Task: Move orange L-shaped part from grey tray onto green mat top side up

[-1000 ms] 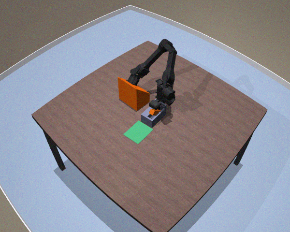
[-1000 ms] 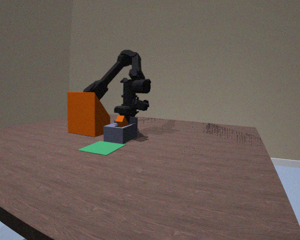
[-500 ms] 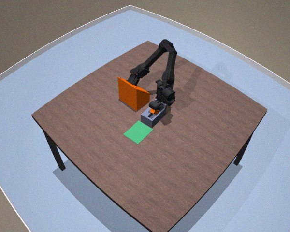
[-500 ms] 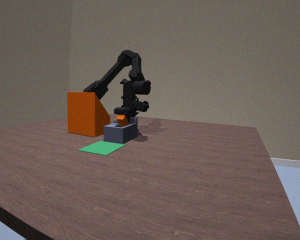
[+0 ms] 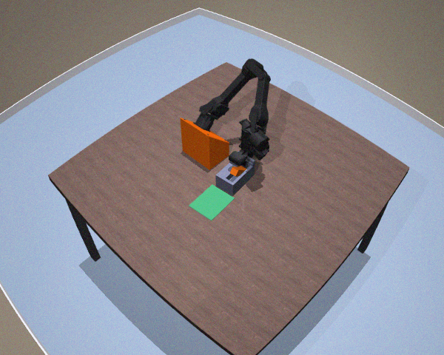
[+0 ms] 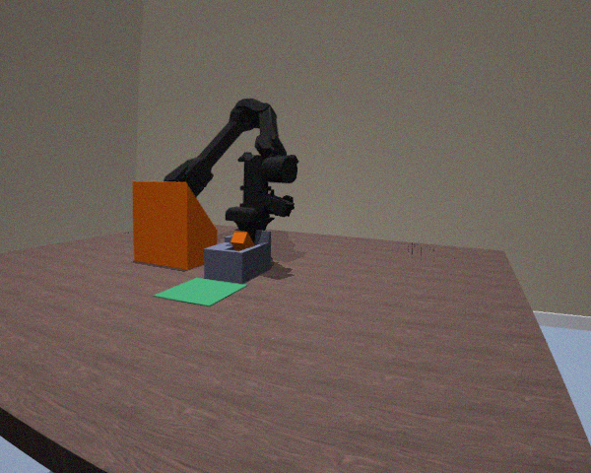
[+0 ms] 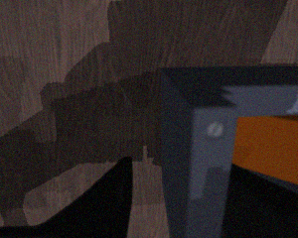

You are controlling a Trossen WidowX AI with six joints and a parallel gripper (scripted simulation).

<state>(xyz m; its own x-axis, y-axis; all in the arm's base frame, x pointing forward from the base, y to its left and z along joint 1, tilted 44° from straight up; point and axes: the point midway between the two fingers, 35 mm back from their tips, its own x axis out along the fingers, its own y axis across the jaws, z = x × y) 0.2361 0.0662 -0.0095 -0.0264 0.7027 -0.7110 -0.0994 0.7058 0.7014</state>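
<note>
Now: gripper tip 50 mm to the left of the orange L-shaped part. Also, from my gripper tip: green mat 230 mm to the right, 60 mm below, 20 mm ahead; then grey tray 80 mm to the right, 60 mm below, 10 mm ahead.
</note>
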